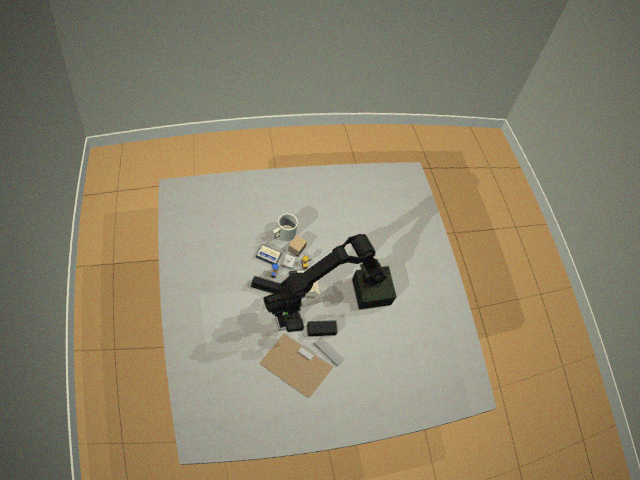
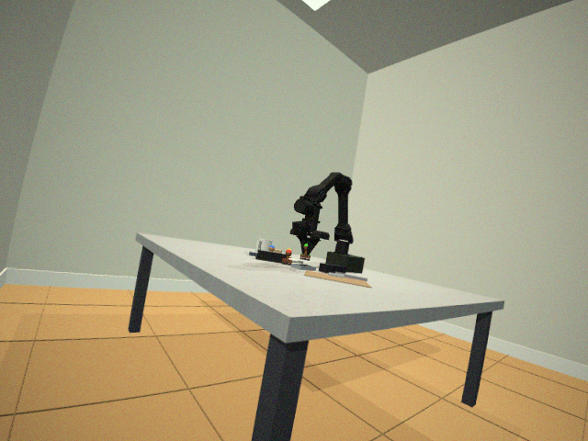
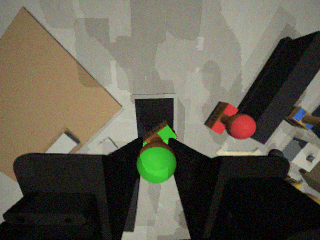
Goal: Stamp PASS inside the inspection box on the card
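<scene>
My gripper tip is now 60 mm above the ink pad. Round my gripper tip: red-knobbed stamp (20 mm ahead, 90 mm to the right, 40 mm below); then green-knobbed stamp (right at my gripper tip); then black block (130 mm behind, 40 mm to the left, 40 mm below).
</scene>
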